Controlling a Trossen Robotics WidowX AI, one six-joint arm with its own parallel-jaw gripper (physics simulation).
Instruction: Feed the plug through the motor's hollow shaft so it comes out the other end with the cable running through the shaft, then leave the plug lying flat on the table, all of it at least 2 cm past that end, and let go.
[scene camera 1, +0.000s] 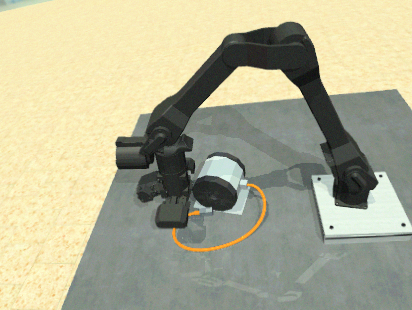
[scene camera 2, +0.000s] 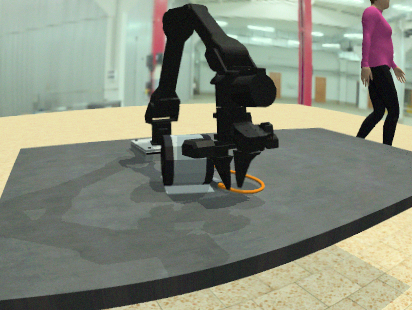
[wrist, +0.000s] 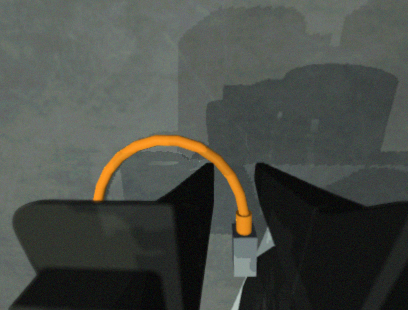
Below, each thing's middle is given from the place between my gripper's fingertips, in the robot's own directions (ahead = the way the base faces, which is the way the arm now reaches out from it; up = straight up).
Now: hand 5 cm past the grey plug (wrist: 244, 247) and 2 cm to the left of it.
